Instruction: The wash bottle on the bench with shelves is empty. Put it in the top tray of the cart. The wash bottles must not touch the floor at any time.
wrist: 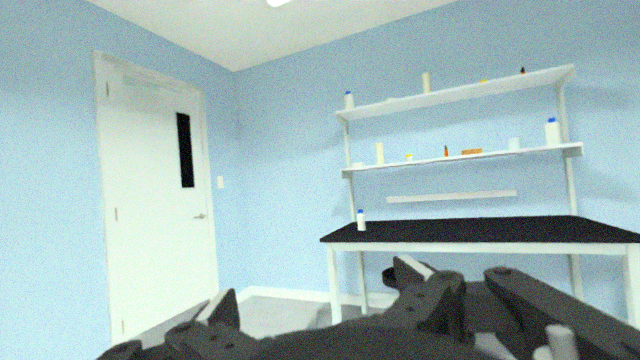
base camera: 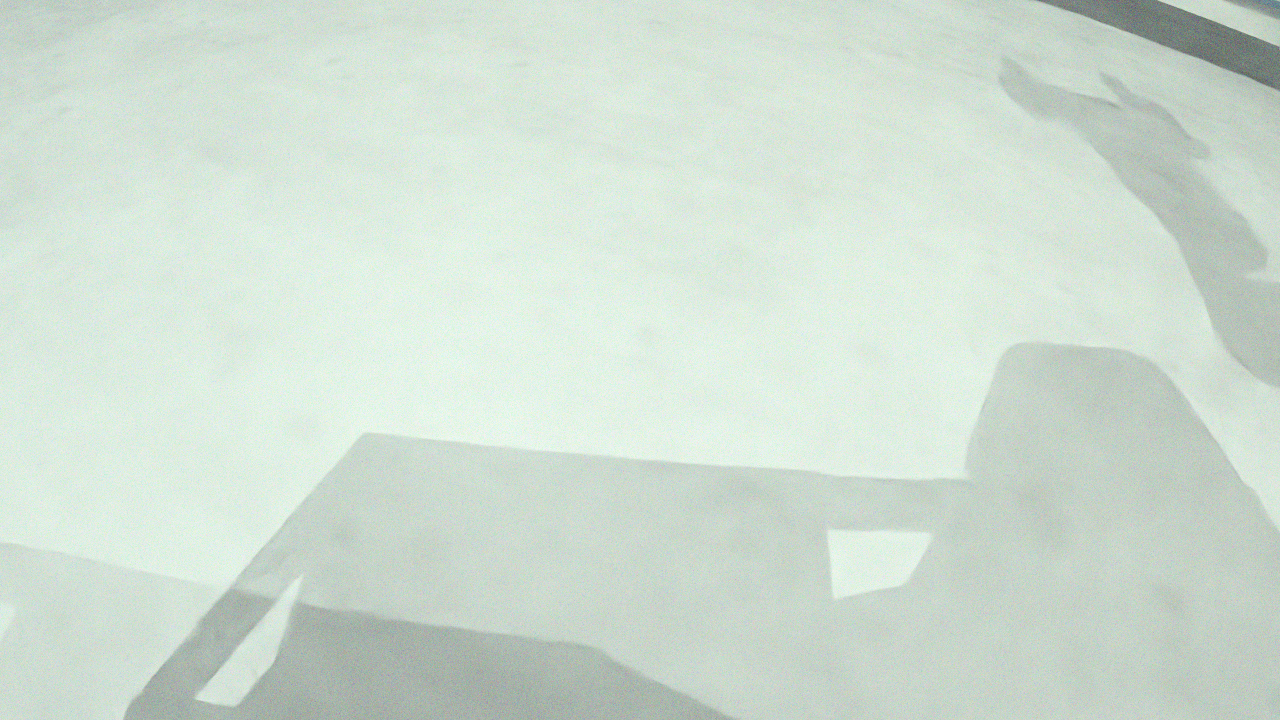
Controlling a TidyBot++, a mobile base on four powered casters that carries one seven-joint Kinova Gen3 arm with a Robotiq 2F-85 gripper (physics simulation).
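Places are measured from the arm's base along level axes (x back, y right, z up), in metres.
Pixels of known places: gripper, between the fingertips: (wrist: 317, 289).
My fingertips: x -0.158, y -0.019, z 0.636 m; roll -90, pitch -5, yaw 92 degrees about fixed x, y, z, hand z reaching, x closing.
Behind a point stands the place of what it marks.
The bench with shelves (wrist: 470, 232) stands at the right in the wrist view, with a black top and white legs. A small white bottle with a blue cap (wrist: 361, 221) @[x -1.977, y 0.308, z 0.429 m] stands upright near the left end of its top. A larger white blue-capped bottle (wrist: 552, 133) @[x -1.735, y 1.508, z 0.902 m] stands at the right of the lower shelf, and another white blue-capped bottle (wrist: 348, 102) @[x -2.281, y 0.339, z 1.359 m] at the left of the upper shelf. Which one is the wash bottle is too small to tell. My gripper (wrist: 317, 289) @[x -0.158, y -0.019, z 0.636 m] is open and empty, well away from the bench. The cart does not show in either view.
The lower shelf (wrist: 425, 162) and upper shelf (wrist: 450, 91) hold small jars, cream cylinders and dropper bottles. A white door (wrist: 155, 225) @[x -2.184, y -1.210, z 0.512 m] is at the left in the blue wall. Robot shadows lie on the pale floor (base camera: 537, 268) @[x -0.561, y -0.074, z -0.396 m]; a dark strip (base camera: 1181, 35) crosses the far right corner.
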